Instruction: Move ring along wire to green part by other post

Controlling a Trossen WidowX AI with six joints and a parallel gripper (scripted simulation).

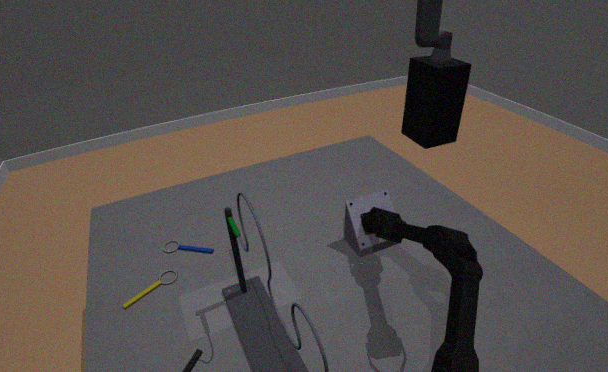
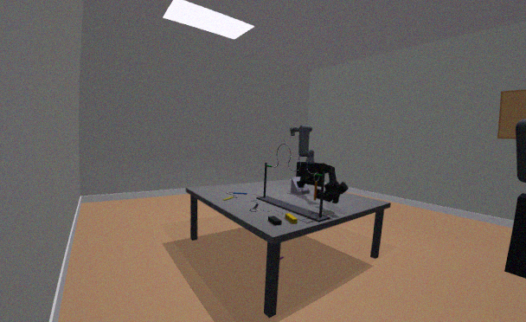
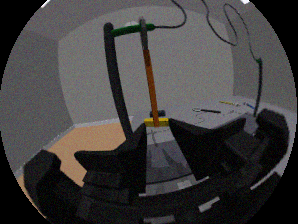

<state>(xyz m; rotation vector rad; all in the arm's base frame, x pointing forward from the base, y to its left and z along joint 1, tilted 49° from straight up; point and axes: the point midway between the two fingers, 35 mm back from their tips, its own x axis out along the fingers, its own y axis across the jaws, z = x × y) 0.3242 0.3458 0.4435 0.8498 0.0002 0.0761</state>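
My gripper tip is now 20 mm short of the orange-handled ring and 90 mm below it. Round my gripper tip: yellow-handled ring (300 mm ahead, 640 mm to the right, 120 mm below); then black block (320 mm ahead, 20 mm to the right, 110 mm below); then yellow block (210 mm ahead, 10 mm to the right, 110 mm below).
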